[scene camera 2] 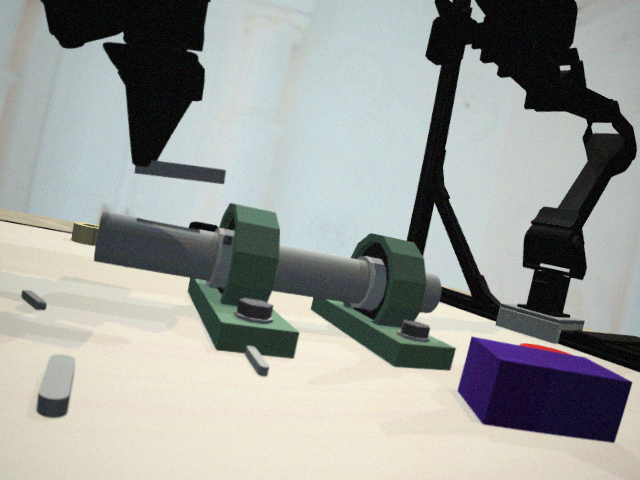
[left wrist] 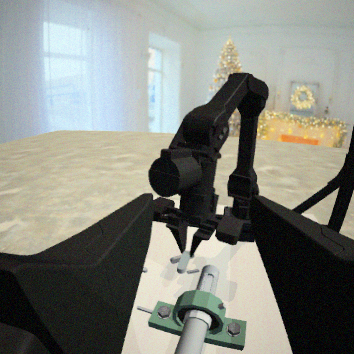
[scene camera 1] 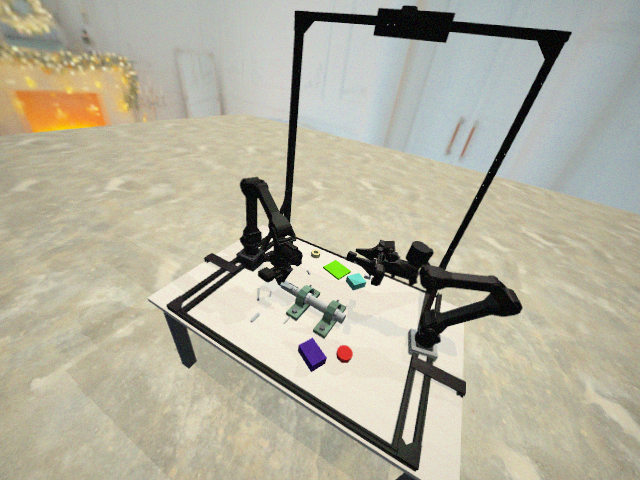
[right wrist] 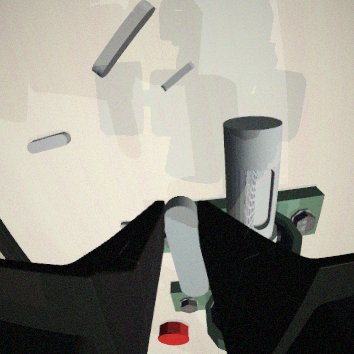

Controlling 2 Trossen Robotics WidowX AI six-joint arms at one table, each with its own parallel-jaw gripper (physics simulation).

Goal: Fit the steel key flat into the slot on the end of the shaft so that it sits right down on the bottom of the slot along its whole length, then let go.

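Seen in the pictures: left gripper, between the fingertips: [left wrist: 202, 203] [scene camera 1: 354, 253]; right gripper, between the fingertips: [scene camera 2: 142, 167] [left wrist: 186, 253] [scene camera 1: 280, 283] [right wrist: 180, 208]; left arm's base, origin of its link: [scene camera 2: 543, 312] [scene camera 1: 423, 342]; right arm's base, origin of its link: [left wrist: 239, 214] [scene camera 1: 250, 252].
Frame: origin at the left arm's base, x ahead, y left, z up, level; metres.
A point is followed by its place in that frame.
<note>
The steel key [scene camera 2: 191, 173] {x 0.582, y 0.005, z 0.074 m} [left wrist: 184, 262] {x 0.576, y -0.006, z 0.080 m} [right wrist: 186, 250] {x 0.592, y -0.006, z 0.079 m} is pinched near one end in my right gripper [scene camera 2: 146, 163] {x 0.612, y -0.012, z 0.071 m} [left wrist: 186, 253] {x 0.612, y -0.012, z 0.071 m} [right wrist: 180, 208] {x 0.612, y -0.012, z 0.071 m}, clear above the shaft [scene camera 1: 315, 302] {x 0.454, y -0.006, z 0.030 m} [scene camera 2: 320, 269] {x 0.453, y 0.002, z 0.021 m} [left wrist: 192, 340] {x 0.443, y -0.018, z 0.034 m} [right wrist: 250, 145] {x 0.612, y -0.058, z 0.033 m}. In scene camera 2 the key runs roughly along the shaft, with a gap between them. In the right wrist view it is left of the slot [right wrist: 265, 200] {x 0.565, y -0.058, z 0.028 m} [scene camera 2: 168, 223] {x 0.571, y -0.048, z 0.034 m} and slightly turned from the slot's line. The slot, near the shaft's end, has no key in it. My left gripper is part open and empty, away from the shaft.
Green bearing blocks [scene camera 2: 253, 258] {x 0.523, y 0.009, z 0.024 m} [scene camera 1: 330, 312] {x 0.382, y 0.036, z 0.049 m} carry the shaft. Loose keys [scene camera 2: 55, 384] {x 0.672, y 0.118, z -0.027 m} [right wrist: 124, 39] [scene camera 1: 254, 317] {x 0.669, y 0.112, z -0.027 m} lie around its slotted end. A purple block [scene camera 1: 312, 354] {x 0.401, y 0.200, z 0.005 m} [scene camera 2: 547, 392] {x 0.431, y 0.205, z -0.009 m}, red disc [scene camera 1: 344, 353] {x 0.293, y 0.149, z -0.009 m}, lime plate [scene camera 1: 336, 269] {x 0.421, y -0.311, z -0.025 m}, cyan block [scene camera 1: 356, 281] {x 0.307, y -0.234, z 0.001 m} and yellow ring [scene camera 1: 312, 253] {x 0.574, y -0.375, z -0.014 m} are on the table.
</note>
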